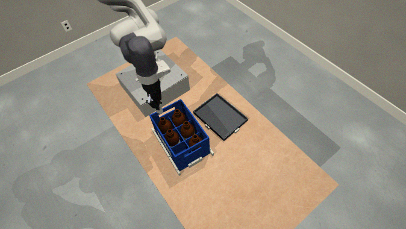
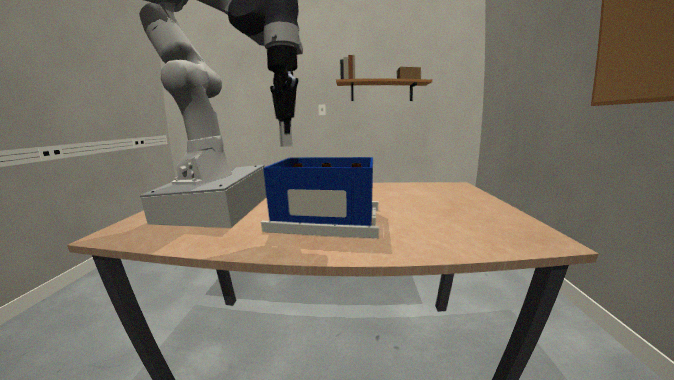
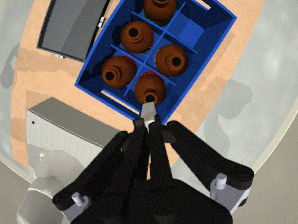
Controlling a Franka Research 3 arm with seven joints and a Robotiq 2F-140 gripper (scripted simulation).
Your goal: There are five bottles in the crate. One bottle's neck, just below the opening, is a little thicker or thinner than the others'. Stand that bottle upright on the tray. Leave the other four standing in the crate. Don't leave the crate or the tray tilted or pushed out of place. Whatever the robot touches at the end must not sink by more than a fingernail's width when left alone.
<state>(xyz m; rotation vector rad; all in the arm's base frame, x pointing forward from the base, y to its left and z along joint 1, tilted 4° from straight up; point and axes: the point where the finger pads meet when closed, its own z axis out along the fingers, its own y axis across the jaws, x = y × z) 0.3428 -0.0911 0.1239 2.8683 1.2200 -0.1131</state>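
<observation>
The bottle is 17 cm below my hand. Round my hand: blue crate (17 cm below, 9 cm ahead, 5 cm to the left); then dark grey tray (31 cm to the left, 24 cm below, 6 cm ahead).
</observation>
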